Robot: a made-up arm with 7 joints.
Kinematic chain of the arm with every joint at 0, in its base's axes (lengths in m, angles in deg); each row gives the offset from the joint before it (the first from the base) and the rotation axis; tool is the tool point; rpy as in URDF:
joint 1: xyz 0 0 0.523 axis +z
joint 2: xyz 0 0 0 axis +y
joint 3: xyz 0 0 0.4 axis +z
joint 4: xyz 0.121 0 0 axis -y
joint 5: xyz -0.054 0 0.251 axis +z
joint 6: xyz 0 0 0 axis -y
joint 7: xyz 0.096 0 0 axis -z
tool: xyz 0 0 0 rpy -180 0 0
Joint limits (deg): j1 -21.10..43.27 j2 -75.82..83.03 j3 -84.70..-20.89 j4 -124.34..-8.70 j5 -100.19..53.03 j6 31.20..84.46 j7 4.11..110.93
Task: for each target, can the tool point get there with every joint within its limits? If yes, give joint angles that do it. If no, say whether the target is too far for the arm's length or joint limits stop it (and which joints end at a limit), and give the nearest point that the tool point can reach.
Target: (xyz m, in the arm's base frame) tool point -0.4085 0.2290 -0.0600
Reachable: no: joint limits stop it (at a limit: joint 1, joint 2, joint 3, joint 4, joint 5, joint 6) | nearest point 0.2509 0.1382 0.1833 | short by 0.709 m
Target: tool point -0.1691 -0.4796 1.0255
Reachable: yes | joints 24.95 -40.29 -71.99 -53.77 -68.15 46.54 12.56
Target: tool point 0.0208 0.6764 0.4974
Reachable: no: joint limits stop it (at a limit: joint 1, joint 3, joint 4, joint 5, joint 6) | nearest point 0.5207 0.4951 0.4846 | short by 0.532 m
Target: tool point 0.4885 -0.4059 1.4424
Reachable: no: too far | nearest point 0.3362 -0.2793 1.1557 | short by 0.349 m
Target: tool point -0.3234 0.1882 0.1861
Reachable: no: joint limits stop it (at a limit: joint 1, joint 2, joint 3, joint 4, joint 6) | nearest point 0.2485 0.1269 0.1909 | short by 0.575 m
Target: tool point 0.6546 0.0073 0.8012
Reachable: yes | joints 18.02 41.21 -38.86 -43.35 22.72 41.86 92.25
